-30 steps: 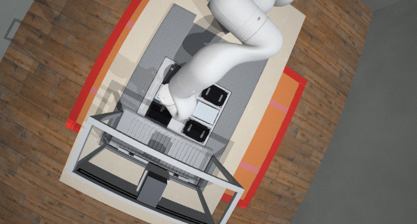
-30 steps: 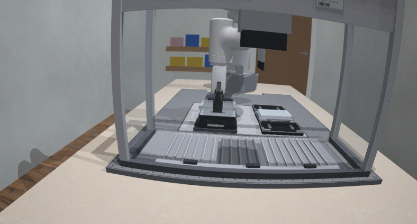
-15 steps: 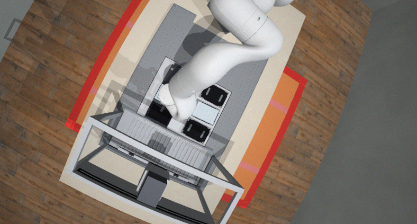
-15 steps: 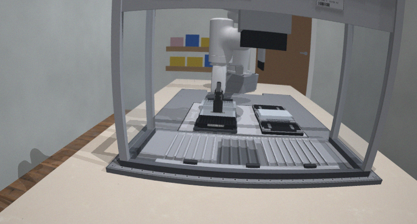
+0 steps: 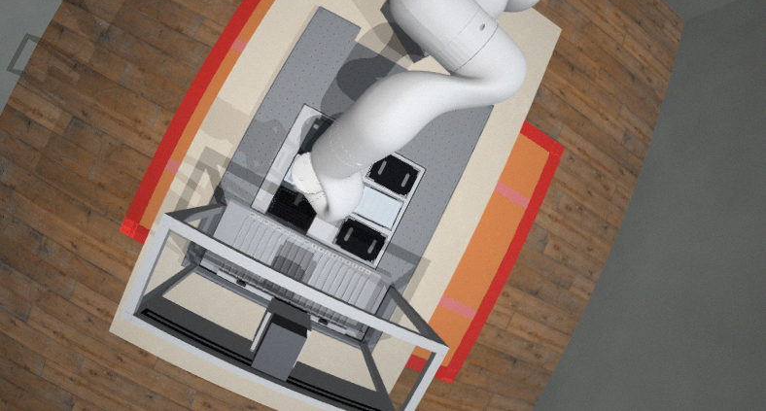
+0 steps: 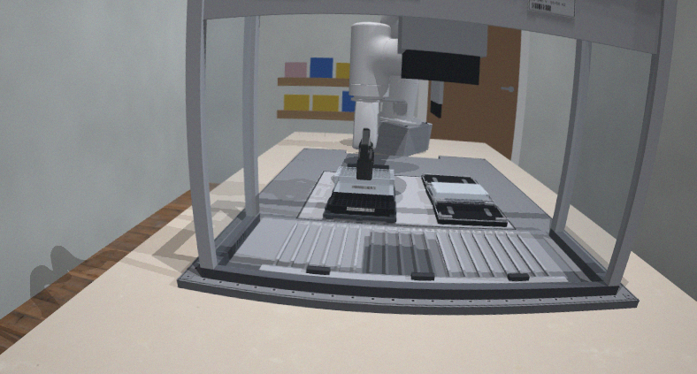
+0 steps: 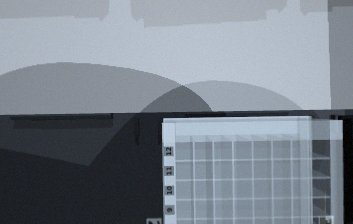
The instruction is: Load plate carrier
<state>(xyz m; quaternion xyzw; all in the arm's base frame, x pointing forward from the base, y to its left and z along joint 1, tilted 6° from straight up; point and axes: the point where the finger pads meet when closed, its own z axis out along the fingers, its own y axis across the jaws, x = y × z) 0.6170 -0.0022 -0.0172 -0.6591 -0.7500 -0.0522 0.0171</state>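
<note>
My gripper is now 3 cm above the deep-well block C51. From my hand the other things lie so: plate C16: 4 cm behind, 21 cm to the left, 4 cm below; then plate carrier PC7: 1 cm behind, 4 cm below; then black plate C15: 10 cm ahead, 1 cm to the left, 4 cm below.
</note>
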